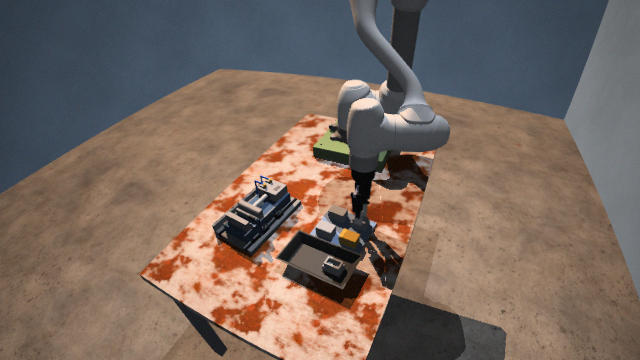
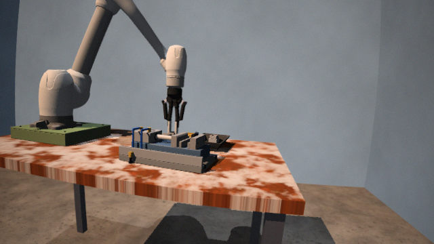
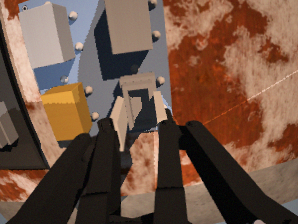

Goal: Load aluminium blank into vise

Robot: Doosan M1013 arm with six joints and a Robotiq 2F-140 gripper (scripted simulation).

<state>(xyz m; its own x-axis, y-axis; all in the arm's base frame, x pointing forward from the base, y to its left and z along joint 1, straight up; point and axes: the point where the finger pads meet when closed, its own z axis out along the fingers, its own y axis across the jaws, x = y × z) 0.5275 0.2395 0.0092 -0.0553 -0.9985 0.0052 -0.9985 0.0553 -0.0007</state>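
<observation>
Now: hand 4 cm short of the infeed plate, 5 cm to the left of it and 6 cm above it. Round my hand: brass blank: 9 cm ahead, 4 cm below; then aluminium blank: 9 cm ahead, 10 cm to the right, 4 cm below; then piston rod: 10 cm ahead, 36 cm to the right, 1 cm above.
</observation>
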